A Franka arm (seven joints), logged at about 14 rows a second.
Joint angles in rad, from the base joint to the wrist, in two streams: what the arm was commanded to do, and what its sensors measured. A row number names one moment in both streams.
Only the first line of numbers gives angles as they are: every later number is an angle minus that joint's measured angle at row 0.
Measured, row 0: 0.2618, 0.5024, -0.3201, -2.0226, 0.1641, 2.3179, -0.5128
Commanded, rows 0 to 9: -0.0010, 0.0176, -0.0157, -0.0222, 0.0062, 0.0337, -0.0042; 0.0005, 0.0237, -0.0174, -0.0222, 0.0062, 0.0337, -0.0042; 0.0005, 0.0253, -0.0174, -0.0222, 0.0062, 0.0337, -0.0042; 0.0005, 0.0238, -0.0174, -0.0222, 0.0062, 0.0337, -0.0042; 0.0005, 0.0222, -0.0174, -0.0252, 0.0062, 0.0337, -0.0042; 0.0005, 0.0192, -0.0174, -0.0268, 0.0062, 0.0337, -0.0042; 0.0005, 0.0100, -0.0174, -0.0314, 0.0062, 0.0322, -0.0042; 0.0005, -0.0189, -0.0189, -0.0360, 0.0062, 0.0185, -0.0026; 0.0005, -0.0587, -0.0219, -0.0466, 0.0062, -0.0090, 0.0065; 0.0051, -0.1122, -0.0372, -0.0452, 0.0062, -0.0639, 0.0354
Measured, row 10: -0.0019, 0.0070, -0.0172, -0.0123, 0.0001, 0.0070, 0.0073
